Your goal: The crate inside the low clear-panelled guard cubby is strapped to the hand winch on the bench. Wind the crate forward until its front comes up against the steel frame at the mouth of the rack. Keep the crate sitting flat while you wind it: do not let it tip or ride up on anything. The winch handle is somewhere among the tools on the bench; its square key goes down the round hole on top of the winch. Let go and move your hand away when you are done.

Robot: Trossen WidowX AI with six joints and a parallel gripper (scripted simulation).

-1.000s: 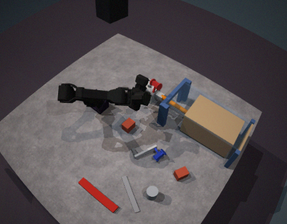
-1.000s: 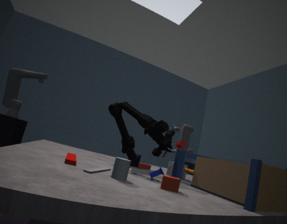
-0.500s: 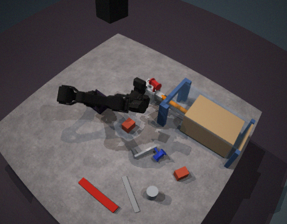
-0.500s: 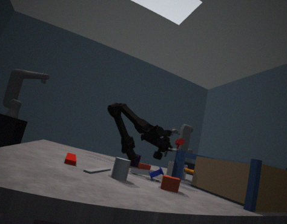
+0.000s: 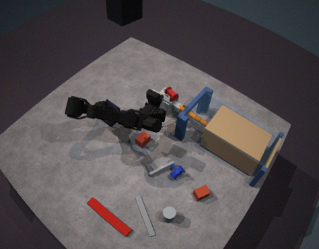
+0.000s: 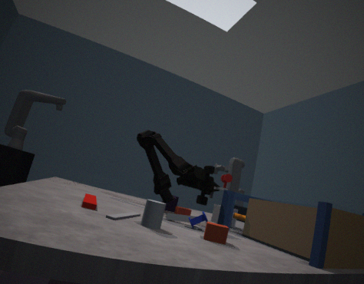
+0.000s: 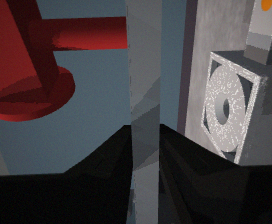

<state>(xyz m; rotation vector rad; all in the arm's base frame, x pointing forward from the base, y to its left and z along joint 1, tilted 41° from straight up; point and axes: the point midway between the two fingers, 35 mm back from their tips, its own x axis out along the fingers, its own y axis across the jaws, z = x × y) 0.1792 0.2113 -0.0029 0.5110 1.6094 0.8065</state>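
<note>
My gripper tip is now 5 cm past the grey winch, 7 cm to the right of it and 14 cm above it. Round my gripper tip: blue t-shaped piece: 27 cm ahead, 18 cm to the right, 14 cm below; winch handle with red knob: 1 cm ahead, 1 cm above; grey strip: 33 cm ahead, 43 cm to the right, 17 cm below.
</note>
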